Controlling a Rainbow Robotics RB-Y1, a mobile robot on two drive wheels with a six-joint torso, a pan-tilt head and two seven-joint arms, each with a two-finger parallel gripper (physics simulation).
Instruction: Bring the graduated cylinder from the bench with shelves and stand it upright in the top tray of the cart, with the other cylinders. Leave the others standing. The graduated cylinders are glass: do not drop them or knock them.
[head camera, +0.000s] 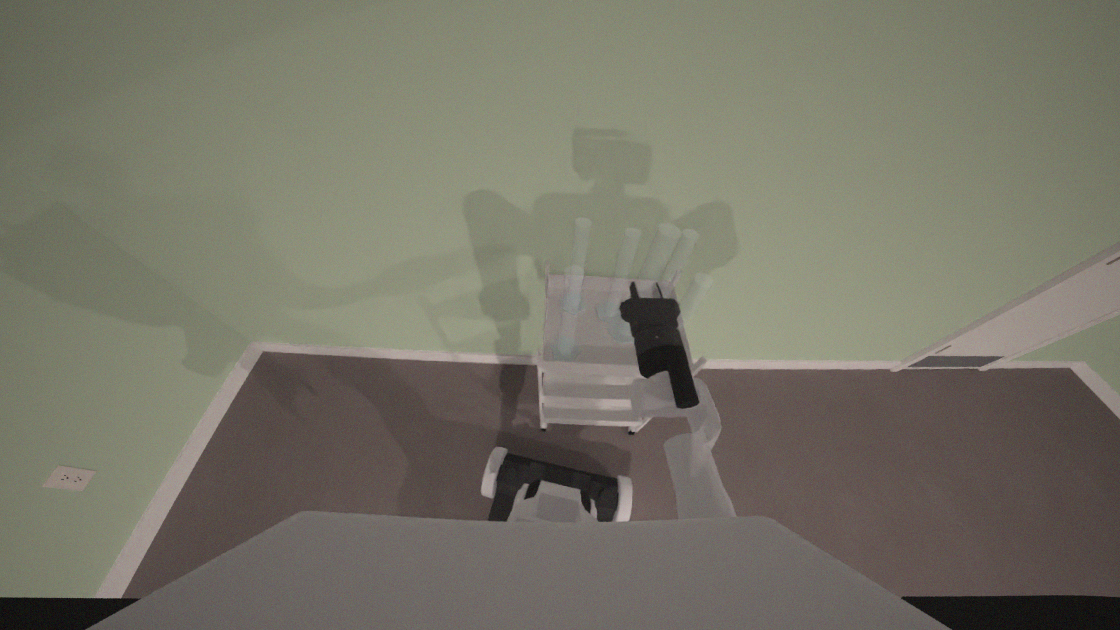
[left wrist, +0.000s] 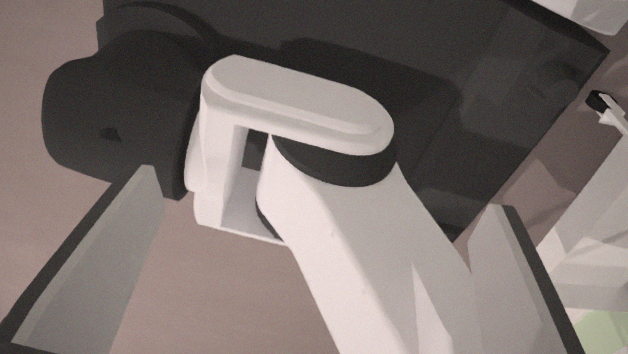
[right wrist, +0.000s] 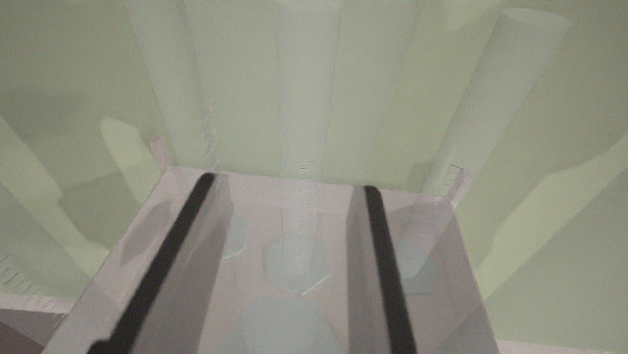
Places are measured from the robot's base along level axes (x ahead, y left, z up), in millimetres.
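Pixels of known places: left gripper, fingertip midpoint: (left wrist: 317, 206); right gripper, fingertip midpoint: (head camera: 643, 284) (right wrist: 290, 197).
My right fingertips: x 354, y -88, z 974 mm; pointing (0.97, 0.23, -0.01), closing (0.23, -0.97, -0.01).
Ahead of a thing's pixels: the offset from my right fingertips to its top centre. "pt": to the spot under its first point.
My right gripper (head camera: 646, 288) (right wrist: 290, 197) is shut on a clear graduated cylinder, whose pale hexagonal base (right wrist: 292, 325) shows low between the fingers in the right wrist view. The held cylinder @(pt dy +0, dx -29, dz +153 mm) (head camera: 665, 238) is roughly upright over the cart's top tray @(pt dy +92, dx -94, dz -257 mm) (head camera: 583, 365) (right wrist: 255, 190). Its base's height above the tray is unclear. Other clear cylinders stand in the tray: one @(pt dy +161, dx +135, dz -25 mm) (head camera: 581, 242) at the left, one (head camera: 628, 250) (right wrist: 307, 75) near the middle, one @(dy -111, dx +190, dz +24 mm) (head camera: 686, 246) (right wrist: 520, 60) at the right. Tubes overlap and are faint. My left gripper (left wrist: 317, 206) is open and empty, away from the cart.
The cart's lower shelves @(pt dy +30, dx -83, dz -560 mm) (head camera: 591, 403) show below the tray. A green wall (head camera: 313, 156) stands behind the cart. In the left wrist view, my white body link (left wrist: 350, 240) and dark base (left wrist: 500, 110) lie beyond the fingers, with part of the cart (left wrist: 590, 210) at the right.
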